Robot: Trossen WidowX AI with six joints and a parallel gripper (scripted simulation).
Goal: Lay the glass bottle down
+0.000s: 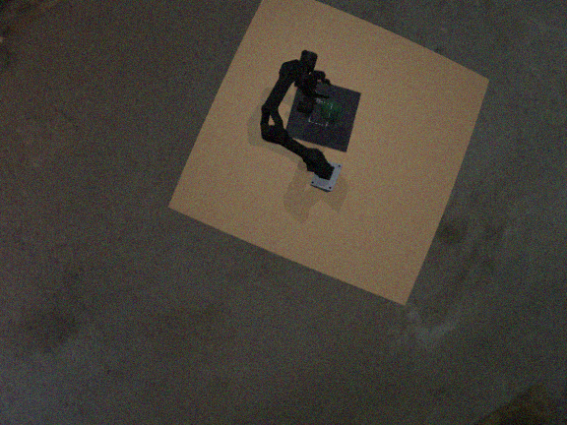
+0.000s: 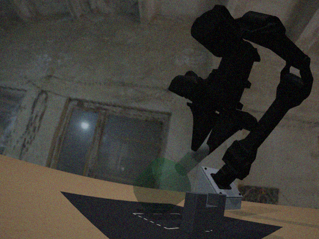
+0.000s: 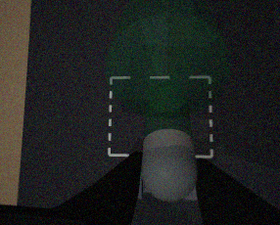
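The green glass bottle lies 4 cm to the right of my gripper tip and 3 cm below it. Also, from my gripper tip: dark mat: 13 cm below, 5 cm to the right, 1 cm ahead.
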